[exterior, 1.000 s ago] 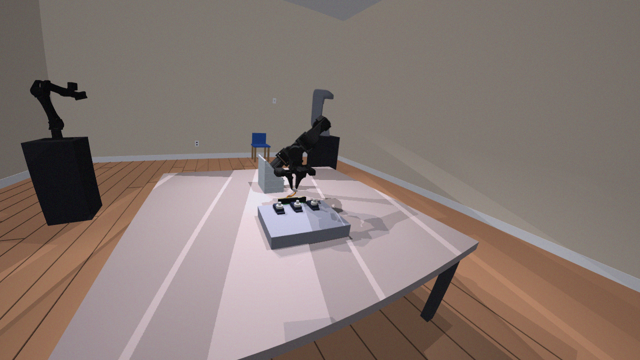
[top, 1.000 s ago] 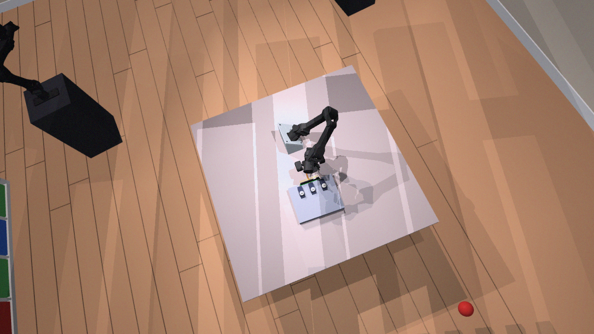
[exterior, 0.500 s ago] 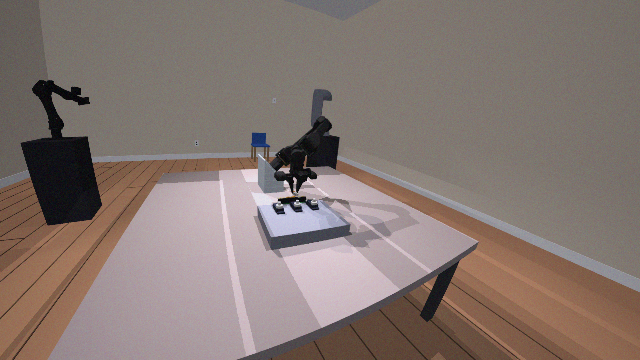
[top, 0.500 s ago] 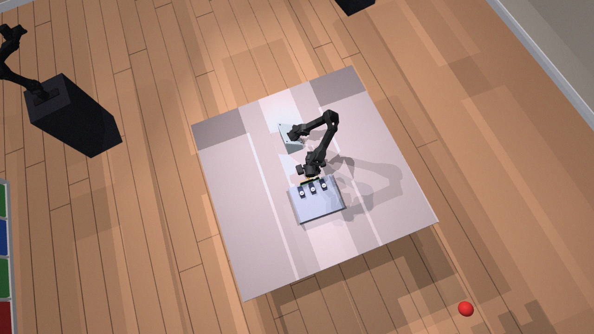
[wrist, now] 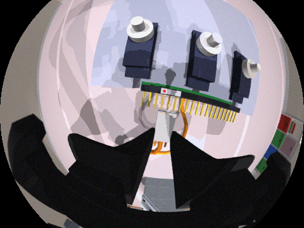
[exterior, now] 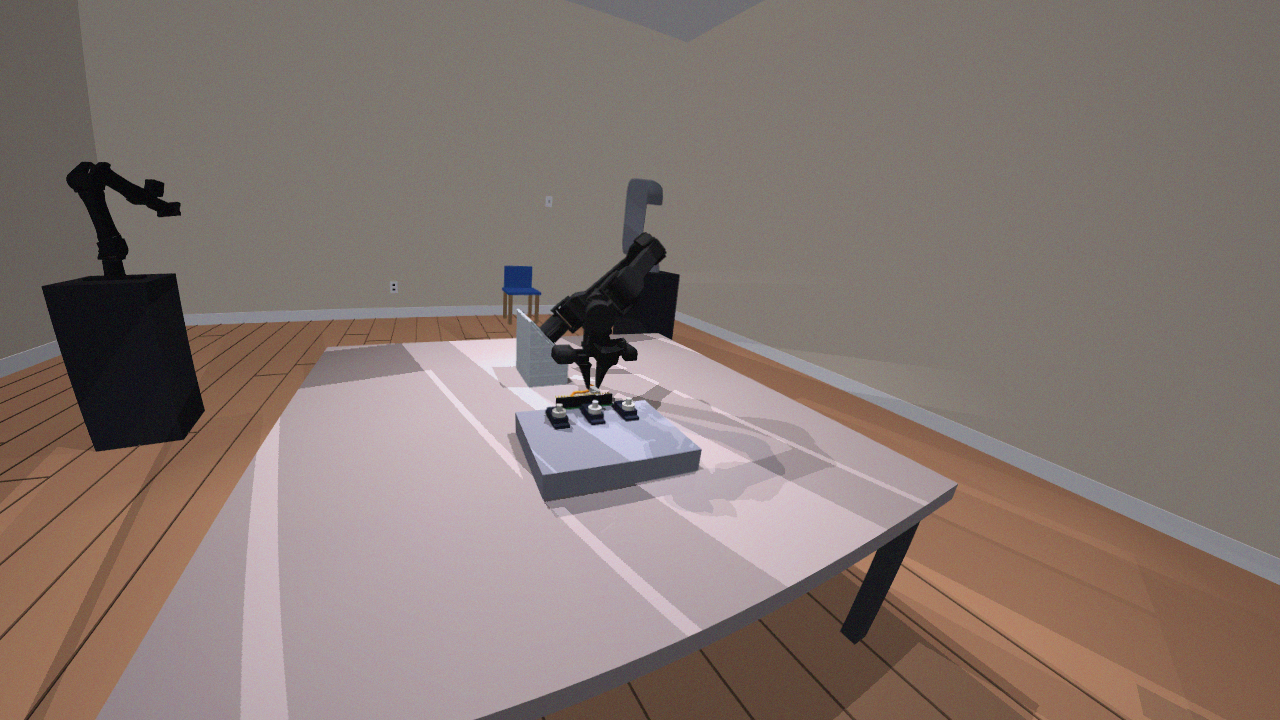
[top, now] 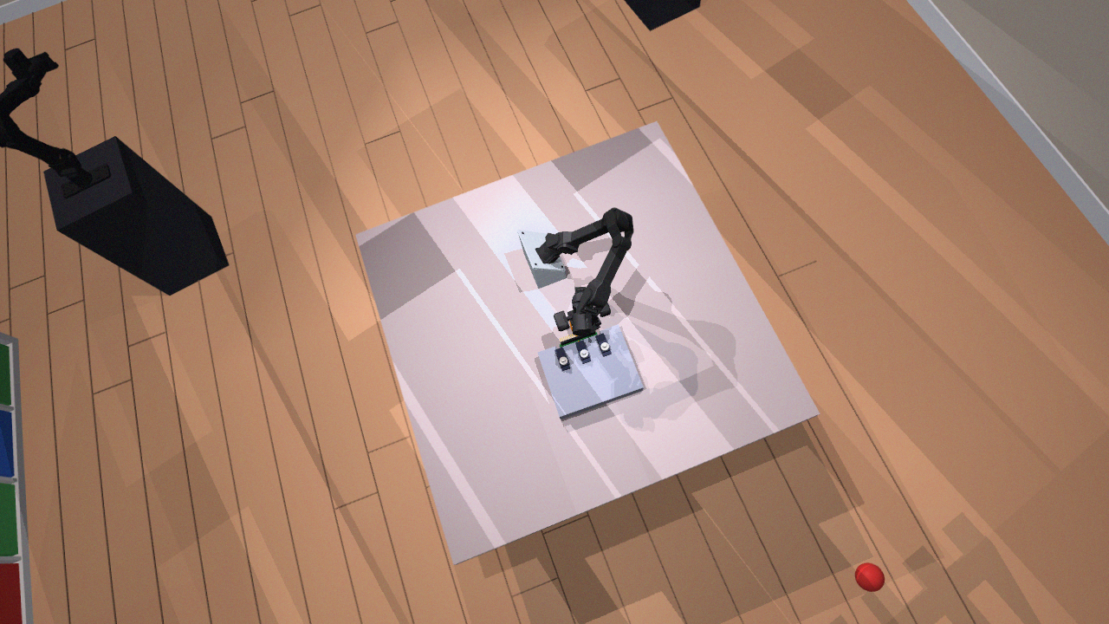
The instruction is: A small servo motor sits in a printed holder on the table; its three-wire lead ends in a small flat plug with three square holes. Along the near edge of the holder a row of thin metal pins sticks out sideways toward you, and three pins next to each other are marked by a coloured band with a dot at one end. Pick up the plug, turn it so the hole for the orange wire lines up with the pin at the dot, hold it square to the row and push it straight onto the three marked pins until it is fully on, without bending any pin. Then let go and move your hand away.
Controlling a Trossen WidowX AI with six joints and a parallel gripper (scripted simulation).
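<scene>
Now: gripper tip 50 mm short of the red dot. Round my gripper tip: pin strip: 40 mm to the right, 40 mm ahead, 10 mm below; then grey printed holder: 190 mm ahead, 70 mm to the right, 50 mm below.
</scene>
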